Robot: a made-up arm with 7 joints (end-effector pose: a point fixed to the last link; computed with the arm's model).
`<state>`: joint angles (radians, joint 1 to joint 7).
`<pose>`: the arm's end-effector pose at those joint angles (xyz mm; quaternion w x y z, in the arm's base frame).
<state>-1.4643 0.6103 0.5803 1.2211 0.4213 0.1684 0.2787</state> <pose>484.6 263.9 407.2 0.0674 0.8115 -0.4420 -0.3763</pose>
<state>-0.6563 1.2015 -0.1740 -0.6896 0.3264 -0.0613 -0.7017</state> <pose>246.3 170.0 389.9 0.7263 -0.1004 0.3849 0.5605</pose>
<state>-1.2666 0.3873 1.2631 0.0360 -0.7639 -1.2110 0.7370</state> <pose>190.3 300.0 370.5 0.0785 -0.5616 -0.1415 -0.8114</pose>
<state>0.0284 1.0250 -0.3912 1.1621 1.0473 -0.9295 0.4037</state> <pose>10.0 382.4 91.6 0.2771 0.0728 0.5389 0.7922</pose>
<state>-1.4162 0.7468 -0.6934 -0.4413 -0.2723 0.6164 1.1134</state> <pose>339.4 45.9 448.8 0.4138 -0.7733 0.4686 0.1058</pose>
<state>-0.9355 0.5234 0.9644 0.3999 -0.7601 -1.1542 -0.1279</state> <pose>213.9 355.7 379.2 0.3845 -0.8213 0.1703 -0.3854</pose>
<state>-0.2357 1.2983 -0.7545 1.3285 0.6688 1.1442 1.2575</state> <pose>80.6 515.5 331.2 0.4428 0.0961 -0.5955 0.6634</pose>
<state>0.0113 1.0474 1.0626 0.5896 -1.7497 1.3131 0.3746</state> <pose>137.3 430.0 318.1 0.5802 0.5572 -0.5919 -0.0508</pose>
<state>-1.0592 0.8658 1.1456 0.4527 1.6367 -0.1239 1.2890</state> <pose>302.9 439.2 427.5 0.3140 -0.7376 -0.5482 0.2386</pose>
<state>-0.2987 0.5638 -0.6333 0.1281 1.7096 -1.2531 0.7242</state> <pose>111.1 138.9 38.9 0.7869 0.0401 0.6075 0.1005</pose>
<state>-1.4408 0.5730 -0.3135 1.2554 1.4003 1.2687 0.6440</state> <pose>425.3 276.5 388.9 0.1868 -0.5365 -0.4492 0.6895</pose>
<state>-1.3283 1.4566 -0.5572 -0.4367 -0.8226 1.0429 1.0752</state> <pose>288.6 235.5 486.5 0.2702 -0.8088 0.2363 0.4659</pose>
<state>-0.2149 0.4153 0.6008 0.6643 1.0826 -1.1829 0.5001</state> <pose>206.6 224.5 90.0 0.4552 -0.5727 0.4801 0.4841</pose>
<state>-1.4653 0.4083 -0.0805 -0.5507 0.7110 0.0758 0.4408</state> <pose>286.6 36.8 542.7 0.6152 -0.7389 0.1784 -0.2093</pose>
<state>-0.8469 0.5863 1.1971 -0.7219 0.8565 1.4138 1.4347</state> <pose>178.5 362.7 337.1 0.3789 0.6758 0.6297 0.0560</pose>
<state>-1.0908 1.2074 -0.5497 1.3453 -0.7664 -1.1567 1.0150</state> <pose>342.2 369.9 472.2 0.2986 -0.9510 0.0799 -0.0027</pose>
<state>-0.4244 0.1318 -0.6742 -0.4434 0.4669 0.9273 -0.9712</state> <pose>239.3 -8.9 144.9 0.1593 0.0731 0.8309 0.5281</pose>
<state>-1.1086 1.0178 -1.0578 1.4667 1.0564 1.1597 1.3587</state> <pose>301.9 423.2 365.0 0.5599 -0.0957 -0.6610 0.4904</pose>
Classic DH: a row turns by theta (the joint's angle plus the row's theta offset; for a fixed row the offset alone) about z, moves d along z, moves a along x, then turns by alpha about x. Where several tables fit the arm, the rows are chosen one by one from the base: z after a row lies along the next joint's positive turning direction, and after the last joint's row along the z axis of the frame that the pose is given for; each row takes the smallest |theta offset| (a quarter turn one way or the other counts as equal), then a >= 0, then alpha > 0; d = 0 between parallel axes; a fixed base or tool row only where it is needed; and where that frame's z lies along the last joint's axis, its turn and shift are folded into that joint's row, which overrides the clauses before.
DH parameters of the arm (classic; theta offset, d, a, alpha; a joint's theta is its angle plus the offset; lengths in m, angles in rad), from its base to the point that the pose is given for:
base (fixed): -0.071 0.3969 0.017 -1.3004
joint 1: -1.3111 0.0855 -0.0145 -1.5708
joint 2: 1.2915 0.0141 -0.019 1.5708
joint 3: 1.5708 -0.2837 0.028 -1.5708
joint 4: 1.5708 0.014 0.0063 1.5708
joint 5: 0 0.0945 -0.0201 -1.5708
joint 6: -1.5708 -0.033 0.0958 1.5708
joint 7: 0.6825 0.003 0.0079 -2.5535
tool (fixed): 2.4622 -0.0046 0 0

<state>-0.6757 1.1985 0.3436 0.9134 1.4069 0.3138 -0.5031</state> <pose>258.1 507.6 364.7 0.0804 0.3004 0.0290 -0.9500</pose>
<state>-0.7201 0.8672 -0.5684 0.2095 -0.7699 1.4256 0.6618</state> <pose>280.3 245.0 175.9 0.2164 0.3728 -0.2943 -0.8530</pose>
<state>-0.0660 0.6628 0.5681 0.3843 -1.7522 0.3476 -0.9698</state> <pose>184.0 398.4 205.6 0.0755 0.4225 -0.8583 0.2813</pose>
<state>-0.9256 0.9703 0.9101 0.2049 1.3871 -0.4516 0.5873</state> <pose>305.5 384.1 476.5 0.5280 -0.6989 -0.2931 0.3832</pose>
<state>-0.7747 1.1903 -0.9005 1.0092 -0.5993 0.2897 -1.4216</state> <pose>303.0 407.2 228.8 0.3402 -0.0219 -0.7315 -0.5905</pose>
